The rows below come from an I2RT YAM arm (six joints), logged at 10 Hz.
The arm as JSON. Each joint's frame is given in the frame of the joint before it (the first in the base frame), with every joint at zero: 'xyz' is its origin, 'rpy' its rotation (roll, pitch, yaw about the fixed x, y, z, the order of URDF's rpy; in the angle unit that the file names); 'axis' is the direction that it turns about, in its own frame. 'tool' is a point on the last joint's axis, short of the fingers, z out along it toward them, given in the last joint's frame.
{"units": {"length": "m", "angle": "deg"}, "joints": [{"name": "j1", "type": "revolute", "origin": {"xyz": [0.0, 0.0, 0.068], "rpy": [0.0, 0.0, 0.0]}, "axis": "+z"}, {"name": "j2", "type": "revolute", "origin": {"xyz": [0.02, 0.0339, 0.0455], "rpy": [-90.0, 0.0, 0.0]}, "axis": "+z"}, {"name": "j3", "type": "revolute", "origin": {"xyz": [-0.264, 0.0, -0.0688], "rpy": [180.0, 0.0, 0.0]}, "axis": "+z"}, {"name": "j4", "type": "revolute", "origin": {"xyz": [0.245, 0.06, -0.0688], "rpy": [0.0, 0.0, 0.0]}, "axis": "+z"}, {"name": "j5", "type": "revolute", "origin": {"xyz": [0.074, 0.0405, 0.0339], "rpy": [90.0, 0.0, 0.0]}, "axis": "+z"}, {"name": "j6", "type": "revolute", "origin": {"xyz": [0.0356, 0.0, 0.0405], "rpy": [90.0, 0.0, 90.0]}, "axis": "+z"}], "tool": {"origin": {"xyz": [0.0, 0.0, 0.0], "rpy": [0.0, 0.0, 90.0]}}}
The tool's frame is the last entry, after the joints.
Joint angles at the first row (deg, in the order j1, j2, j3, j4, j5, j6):
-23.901, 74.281, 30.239, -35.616, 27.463, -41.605
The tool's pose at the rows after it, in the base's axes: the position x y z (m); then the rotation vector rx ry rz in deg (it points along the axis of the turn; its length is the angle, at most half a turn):
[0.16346 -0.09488 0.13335 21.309 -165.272 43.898]
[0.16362 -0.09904 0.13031 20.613 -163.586 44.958]
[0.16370 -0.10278 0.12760 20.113 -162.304 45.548]
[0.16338 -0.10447 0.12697 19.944 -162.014 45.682]
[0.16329 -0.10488 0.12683 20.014 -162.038 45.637]
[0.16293 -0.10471 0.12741 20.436 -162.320 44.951]
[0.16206 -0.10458 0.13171 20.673 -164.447 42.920]
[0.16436 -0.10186 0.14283 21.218 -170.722 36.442]
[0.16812 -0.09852 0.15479 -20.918 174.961 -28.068]
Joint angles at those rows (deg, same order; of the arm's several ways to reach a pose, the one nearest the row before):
-24.905, 75.810, 30.349, -34.504, 28.928, -42.194
-25.780, 77.101, 30.349, -33.474, 30.414, -42.806
-26.610, 78.236, 30.370, -32.556, 31.441, -43.440
-27.070, 78.477, 30.349, -32.185, 31.638, -43.856
-27.201, 78.500, 30.327, -32.052, 31.573, -44.053
-27.288, 78.302, 30.392, -32.403, 31.048, -44.336
-27.748, 77.037, 30.786, -33.582, 28.709, -44.687
-27.856, 74.895, 32.621, -36.926, 21.867, -44.118
-27.857, 73.058, 34.698, -39.811, 13.890, -42.939

